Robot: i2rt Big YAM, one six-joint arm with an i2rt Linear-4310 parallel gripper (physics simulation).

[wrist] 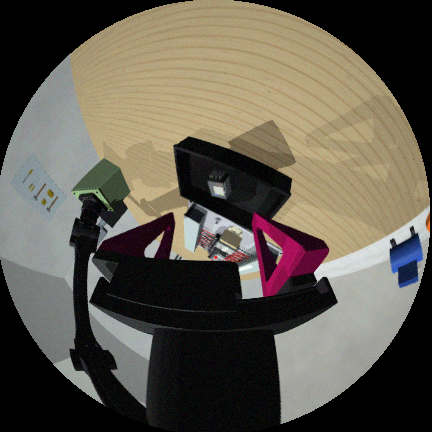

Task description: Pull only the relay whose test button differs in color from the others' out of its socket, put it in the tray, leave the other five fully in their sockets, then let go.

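Places are measured from the arm's base along level axes (x ahead, y left, z up), in millimetres.
Pixels of known places: gripper, between the fingertips: (pixel 213 217); arm's base, origin of its link: (pixel 93 201).
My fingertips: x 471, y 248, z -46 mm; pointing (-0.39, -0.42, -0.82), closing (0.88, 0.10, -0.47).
Observation:
For each thing: its top centre in the pictures, then the offset to it from my fingertips. "*": a spot on its surface instead. Level surfaces: height alone.
- black tray, a spot on its surface: (pixel 235 155) * dx -16, dy +10, dz -90 mm
- relay, centre of its top: (pixel 215 187) dx -29, dy -50, dz -76 mm
- panel, a spot on its surface: (pixel 206 214) * dx -48, dy -181, dz -96 mm
- tan block, centre of its top: (pixel 224 248) dx +29, dy -216, dz -53 mm
- wooden table, height of its surface: dz -100 mm
A black tray (pixel 235 155) stands on the wooden table near the middle of the wrist view. One relay (pixel 219 186) with a pale face and dark pins lies inside it, apart from my fingers. My gripper (pixel 213 217) has its two magenta fingers wide apart, with nothing between them; it is clear of the tray. Beyond the fingertips is the panel (pixel 206 214) with red wiring and a tan block (pixel 231 237). The relays still in their sockets are too small and partly hidden by the gripper, so their number, seating and button colors cannot be told.
A green box-shaped camera (pixel 104 184) on a black stand is at the left. A pale sheet with small tools (pixel 39 187) lies farther left. A blue clamp-like object (pixel 406 255) is at the right edge. The wooden table (pixel 225 65) extends behind the tray.

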